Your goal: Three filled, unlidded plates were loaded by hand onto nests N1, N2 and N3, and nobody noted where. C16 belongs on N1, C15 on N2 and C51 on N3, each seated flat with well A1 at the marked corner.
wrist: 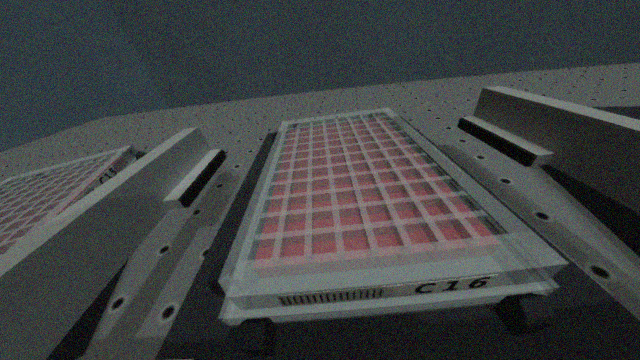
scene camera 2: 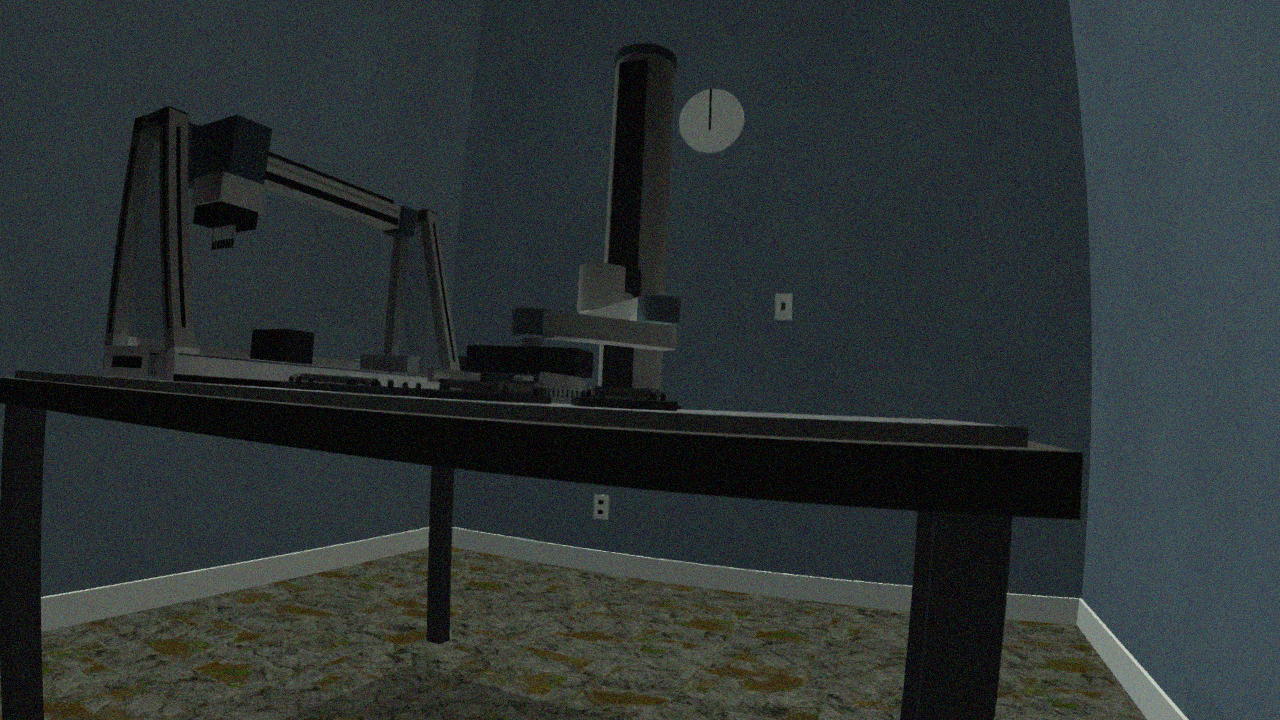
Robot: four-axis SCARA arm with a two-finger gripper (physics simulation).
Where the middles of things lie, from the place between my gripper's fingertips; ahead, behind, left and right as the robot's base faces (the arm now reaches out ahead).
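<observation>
Counted from my hand, the plate C16 (wrist: 356,214) is 2 cm behind and 1 cm below. The dark out nest (scene camera 2: 361,389) is 2 cm behind my hand too, but it is also 17 cm to the right of it and 3 cm below it.
</observation>
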